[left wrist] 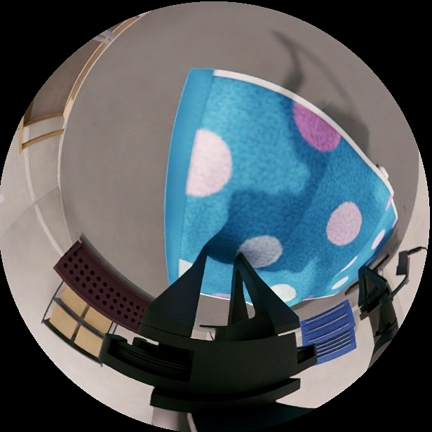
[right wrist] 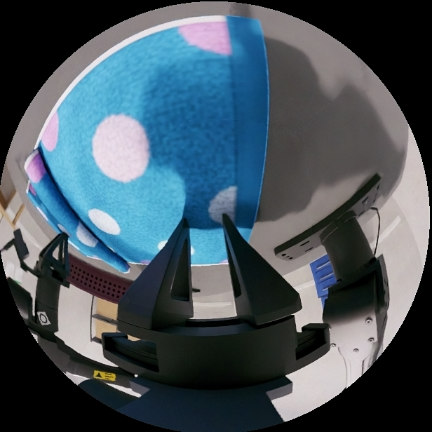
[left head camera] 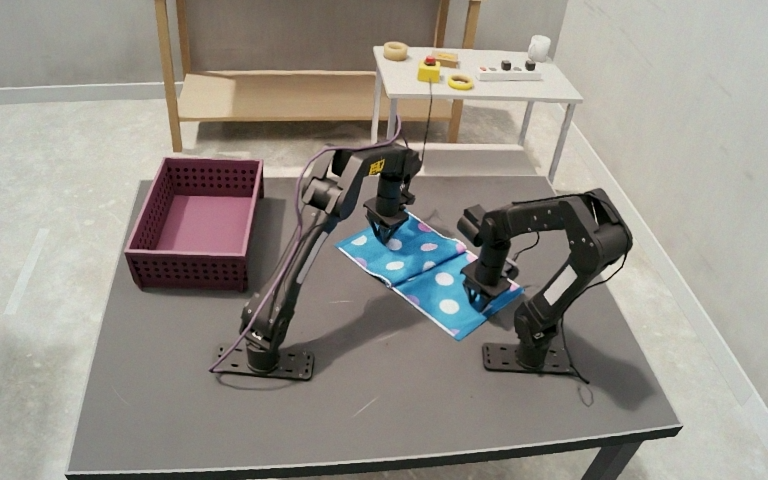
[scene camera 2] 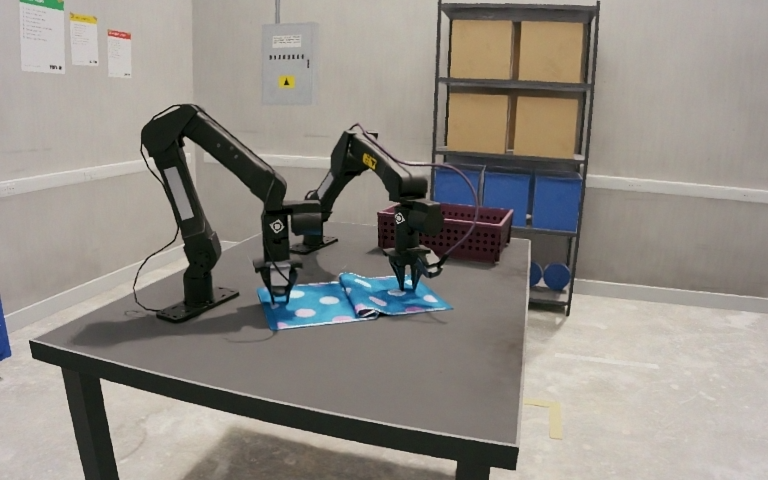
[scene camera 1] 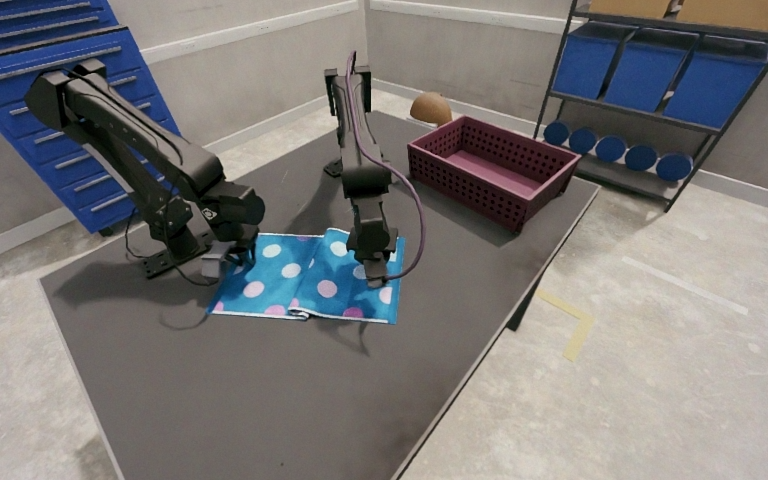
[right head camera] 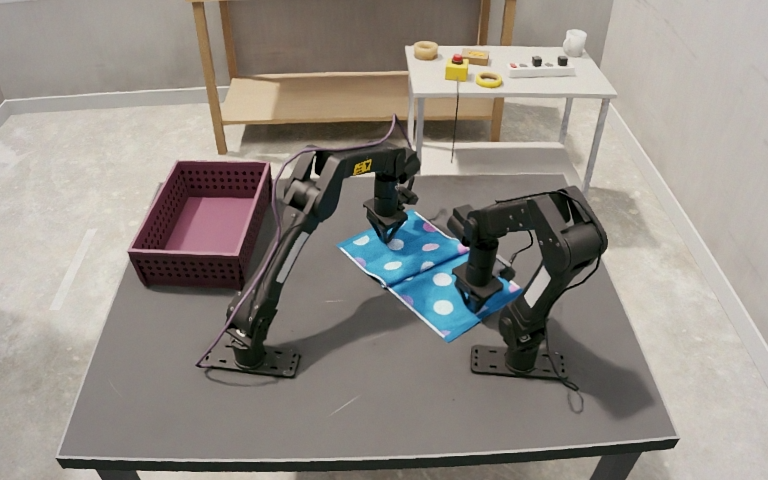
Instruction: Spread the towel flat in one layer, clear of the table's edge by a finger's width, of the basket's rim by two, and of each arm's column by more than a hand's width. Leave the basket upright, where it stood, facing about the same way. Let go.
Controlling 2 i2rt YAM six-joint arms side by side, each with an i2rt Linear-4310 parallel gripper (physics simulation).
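A blue towel with white and pink dots [left head camera: 421, 288] [right head camera: 419, 291] [scene camera 1: 271, 300] [left wrist: 260, 115] [right wrist: 125, 90] lies on the table, mostly flat. A raised pleat [scene camera 2: 367, 311] runs across its middle, doubled over at one edge. A maroon basket [left head camera: 189, 253] [scene camera 1: 492, 195] [scene camera 2: 447, 243] stands upright, apart from the towel. My left gripper [left head camera: 386, 240] [scene camera 2: 408, 288] [left wrist: 221, 253] is slightly open and empty, low over the towel's end nearer the basket. My right gripper [left head camera: 480, 306] [scene camera 2: 279, 301] [right wrist: 204, 220] is slightly open and empty, low over the opposite end near the right arm's column.
Both arms' base plates [left head camera: 294, 365] [left head camera: 492, 357] are fixed on the grey table [left head camera: 186, 418] [scene camera 2: 430, 362]. A purple cable [scene camera 1: 421, 220] loops beside the left arm. A white side table [left head camera: 481, 93] stands beyond the table in the left head view.
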